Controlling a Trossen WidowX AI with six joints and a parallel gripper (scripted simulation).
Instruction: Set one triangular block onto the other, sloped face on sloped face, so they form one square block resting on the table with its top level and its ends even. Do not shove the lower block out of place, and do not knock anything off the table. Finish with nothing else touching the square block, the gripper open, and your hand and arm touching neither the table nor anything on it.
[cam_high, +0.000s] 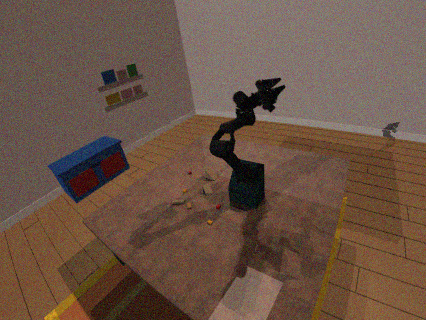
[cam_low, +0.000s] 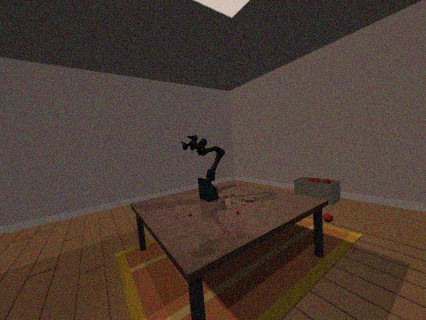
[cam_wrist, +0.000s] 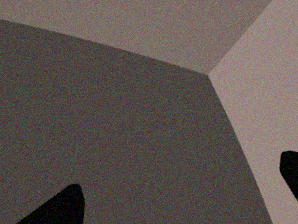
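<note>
The tan wooden block is 43 cm ahead of my gripper tip, 12 cm to the left of it and 59 cm below it. From my gripper tip the other things lie so: flat tan piece: 54 cm ahead, 28 cm to the left, 60 cm below.
</note>
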